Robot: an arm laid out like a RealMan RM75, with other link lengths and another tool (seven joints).
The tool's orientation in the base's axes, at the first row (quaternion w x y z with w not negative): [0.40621 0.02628 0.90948 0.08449]
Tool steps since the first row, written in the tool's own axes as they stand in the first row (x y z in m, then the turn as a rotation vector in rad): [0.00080 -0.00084 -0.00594 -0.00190 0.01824 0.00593]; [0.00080 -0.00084 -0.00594 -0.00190 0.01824 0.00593]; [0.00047 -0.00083 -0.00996 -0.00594 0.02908 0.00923]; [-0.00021 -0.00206 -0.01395 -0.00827 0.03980 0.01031]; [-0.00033 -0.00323 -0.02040 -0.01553 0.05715 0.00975]
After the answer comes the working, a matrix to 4 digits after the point.
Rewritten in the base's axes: [-0.00493 -0.00152 0.00316 0.00530 0.01852 0.00070]; [-0.00493 -0.00152 0.00316 0.00530 0.01852 0.00070]; [-0.00770 -0.00208 0.00604 0.01023 0.02915 0.00340]; [-0.01019 -0.00390 0.00894 0.01236 0.03958 0.00628]; [-0.01488 -0.00592 0.01305 0.01644 0.05574 0.01502]
The tool's axes in the first row as the columns of a matrix, in the base's axes (rounded; the answer above uses it unrounded):
[-0.6686 -0.0208 0.7433]
[0.1164 0.9843 0.1323]
[-0.7344 0.1750 -0.6557]

